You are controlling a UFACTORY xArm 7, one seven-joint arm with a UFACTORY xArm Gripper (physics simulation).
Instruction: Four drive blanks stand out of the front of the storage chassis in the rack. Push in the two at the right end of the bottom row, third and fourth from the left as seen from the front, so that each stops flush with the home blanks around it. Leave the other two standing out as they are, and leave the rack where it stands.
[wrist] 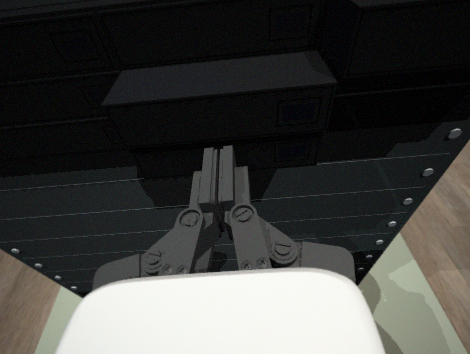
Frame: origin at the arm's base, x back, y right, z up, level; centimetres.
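Seen in the pictures: gripper, fingertip midpoint: (223,164).
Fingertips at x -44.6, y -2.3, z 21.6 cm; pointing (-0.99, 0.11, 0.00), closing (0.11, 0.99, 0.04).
Pixels of each thing's top centre, then the offset from my fingertips to it. "pt": a spot on its surface instead. Level surfaces: height alone.
- storage chassis, surface spot: (55,100) pt dy -9.5, dx -4.0, dz +3.4 cm
- drive blank, top centre: (218,44) dy +0.8, dx -5.6, dz +4.7 cm
- block, surface spot: (412,42) pt dy +8.3, dx +1.1, dz +6.1 cm
- pale green surface, surface height: dz -45.3 cm
The dark front of the storage chassis (55,100) fills the upper part of the wrist view. One drive blank (200,120) stands out near the middle, its upper face lighter and a small square at the right of its front. Another block (412,42) stands out at the upper right, partly cut off by the view's edge. My gripper (223,164) is shut with nothing between the fingers. Its tips overlap the lower part of the middle blank's outline; whether they touch it cannot be told. The other blanks are too dark to tell apart, and so is which place in the row the middle one has.
A dark glossy panel (65,197) with thin lines and round bolts along its slanting sides lies below the blanks. A pale green surface (400,285) shows at the lower right and lower left. Wood-grain surface (442,205) shows at the right and left edges.
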